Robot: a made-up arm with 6 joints. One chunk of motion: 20 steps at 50 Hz.
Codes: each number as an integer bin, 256 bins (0 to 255) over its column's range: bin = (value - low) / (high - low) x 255, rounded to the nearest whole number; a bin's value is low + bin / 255 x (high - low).
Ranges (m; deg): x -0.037..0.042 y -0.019..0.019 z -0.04..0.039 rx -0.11..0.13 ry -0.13..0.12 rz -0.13..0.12
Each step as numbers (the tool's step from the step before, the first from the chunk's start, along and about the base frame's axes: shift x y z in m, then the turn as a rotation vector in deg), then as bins.
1 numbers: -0.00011 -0.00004 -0.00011 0.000 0.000 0.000
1 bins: 119 127 129 117 133 133
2 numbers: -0.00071 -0.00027 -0.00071 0.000 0.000 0.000
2 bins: 117 126 127 117 133 133
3 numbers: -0.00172 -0.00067 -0.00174 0.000 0.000 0.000
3 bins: 114 123 123 117 133 133
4 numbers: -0.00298 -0.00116 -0.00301 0.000 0.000 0.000
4 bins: 110 120 119 117 133 133
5 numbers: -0.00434 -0.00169 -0.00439 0.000 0.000 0.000
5 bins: 105 116 115 117 133 133
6 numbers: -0.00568 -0.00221 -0.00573 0.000 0.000 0.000
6 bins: 101 113 111 117 133 133
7 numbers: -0.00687 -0.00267 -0.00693 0.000 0.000 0.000
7 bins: 97 110 107 117 133 133
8 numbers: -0.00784 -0.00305 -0.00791 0.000 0.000 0.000
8 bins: 94 107 104 117 133 133
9 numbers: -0.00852 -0.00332 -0.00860 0.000 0.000 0.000
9 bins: 92 105 101 117 133 133
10 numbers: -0.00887 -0.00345 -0.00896 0.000 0.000 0.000
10 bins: 91 104 100 117 133 133
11 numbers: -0.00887 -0.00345 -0.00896 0.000 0.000 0.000
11 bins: 91 104 100 117 133 133
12 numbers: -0.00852 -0.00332 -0.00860 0.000 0.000 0.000
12 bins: 92 105 101 117 133 133
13 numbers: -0.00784 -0.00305 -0.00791 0.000 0.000 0.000
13 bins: 94 107 104 117 133 133
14 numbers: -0.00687 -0.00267 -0.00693 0.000 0.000 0.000
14 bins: 97 110 107 117 133 133
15 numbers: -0.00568 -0.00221 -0.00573 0.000 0.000 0.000
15 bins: 101 113 111 117 133 133
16 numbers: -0.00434 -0.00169 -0.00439 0.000 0.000 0.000
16 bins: 105 116 115 117 133 133
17 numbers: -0.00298 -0.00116 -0.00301 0.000 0.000 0.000
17 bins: 110 120 119 117 133 133
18 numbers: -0.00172 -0.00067 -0.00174 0.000 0.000 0.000
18 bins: 114 123 123 117 133 133
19 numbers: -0.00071 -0.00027 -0.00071 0.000 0.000 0.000
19 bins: 117 126 127 117 133 133
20 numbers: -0.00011 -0.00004 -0.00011 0.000 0.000 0.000
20 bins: 119 127 129 117 133 133
